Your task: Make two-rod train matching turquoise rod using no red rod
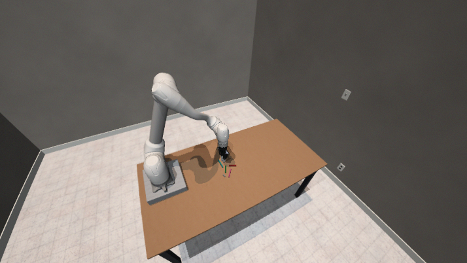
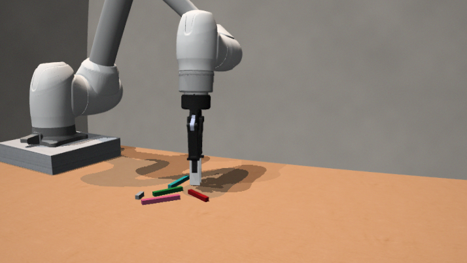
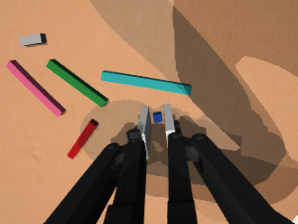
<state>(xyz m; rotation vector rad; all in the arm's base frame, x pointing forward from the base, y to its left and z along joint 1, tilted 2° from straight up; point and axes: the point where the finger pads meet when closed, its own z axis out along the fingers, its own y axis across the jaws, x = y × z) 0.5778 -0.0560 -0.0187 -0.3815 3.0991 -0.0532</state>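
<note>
My hand is 3 cm above the blue rod. The rest, counted from my hand: red rod: 10 cm to the right, 5 cm ahead, 3 cm below; turquoise rod: 4 cm behind, 3 cm below, 2 cm to the right; green rod: 10 cm to the right, 3 cm below, 3 cm behind.
</note>
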